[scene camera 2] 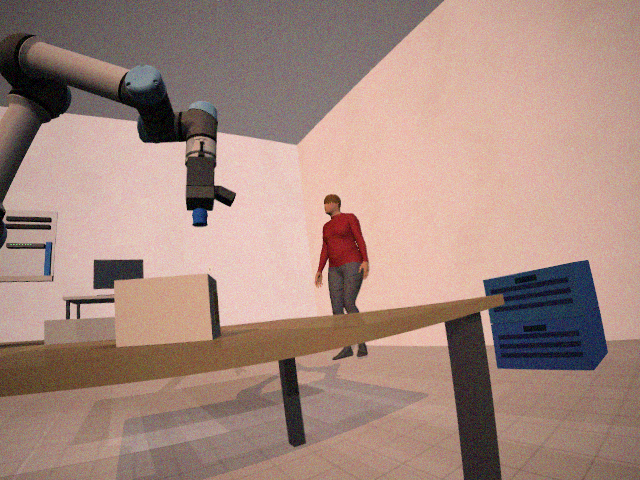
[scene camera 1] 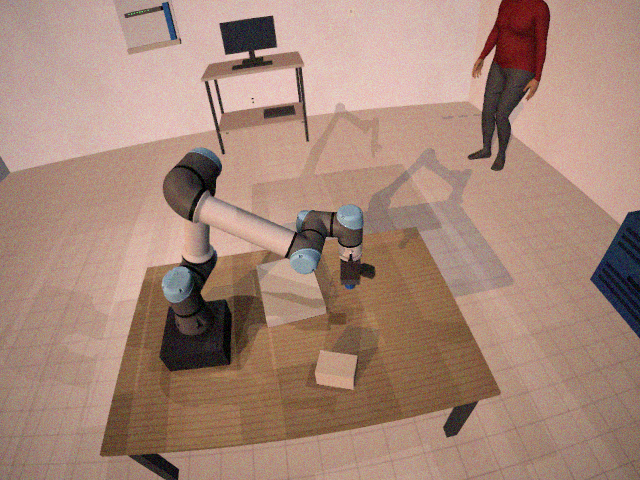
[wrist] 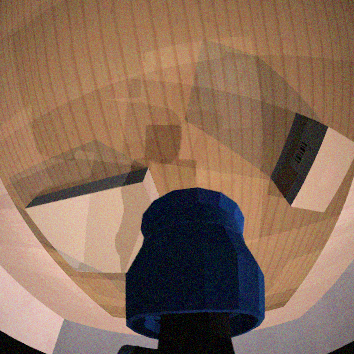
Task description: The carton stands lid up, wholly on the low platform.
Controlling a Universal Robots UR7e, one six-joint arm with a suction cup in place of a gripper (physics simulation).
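Seen in the pictures: hand, tool point: (scene camera 2: 200,224) (scene camera 1: 349,285) (wrist: 192,232); arm's base, link origin: (scene camera 1: 195,319).
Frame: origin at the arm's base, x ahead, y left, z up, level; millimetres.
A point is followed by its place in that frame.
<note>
The carton (scene camera 1: 336,369) {x 540, y -194, z -16 mm} (scene camera 2: 162,311) {x 533, y -216, z -62 mm} (wrist: 322,175) {x 539, y -162, z -16 mm}, a pale box, rests on the wooden table, apart from the low platform. The wrist view shows small dark marks on its shaded side; I cannot tell which face is the lid. The low platform (scene camera 1: 285,311) {x 336, y 83, z -56 mm} (scene camera 2: 77,330) {x 324, y 56, z -79 mm} (wrist: 102,225) {x 390, y 196, z -55 mm} is a pale, wide, flat block between the robot base and my gripper's side of the table. My gripper (scene camera 1: 349,285) (scene camera 2: 200,224) (wrist: 194,192), a blue suction cup pointing down, is open and holds nothing. It hangs high above the table, apart from both carton and platform.
The wooden table (scene camera 1: 413,351) {x 820, y -81, z -104 mm} (scene camera 2: 361,325) {x 757, y -329, z -104 mm} carries the robot's black base (scene camera 1: 196,351) {x 43, y -143, z 0 mm}. A desk with a monitor (scene camera 1: 248,35) (scene camera 2: 117,273) stands behind. A person in red (scene camera 1: 522,36) (scene camera 2: 343,237) stands beyond the table. A blue cabinet (scene camera 1: 622,273) (scene camera 2: 542,320) is at the right.
</note>
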